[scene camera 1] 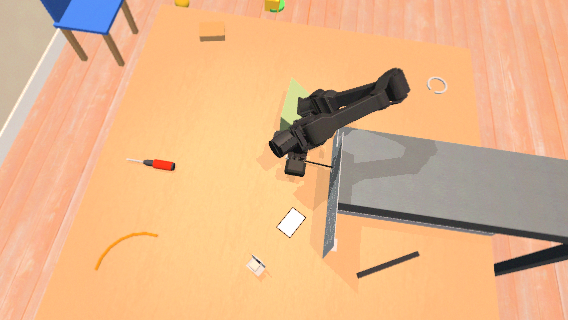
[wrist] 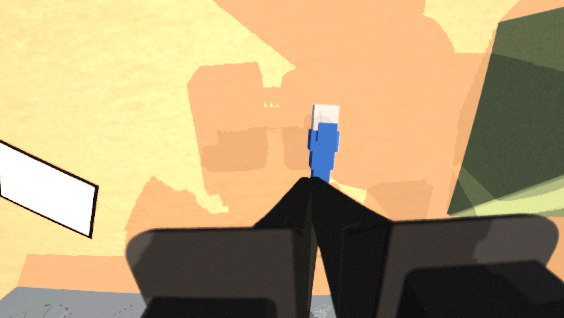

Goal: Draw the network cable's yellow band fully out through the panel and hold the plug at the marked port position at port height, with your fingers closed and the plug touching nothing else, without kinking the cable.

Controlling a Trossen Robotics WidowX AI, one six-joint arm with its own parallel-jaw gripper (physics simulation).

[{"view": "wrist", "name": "my gripper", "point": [309,185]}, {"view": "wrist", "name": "network cable plug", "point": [323,138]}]
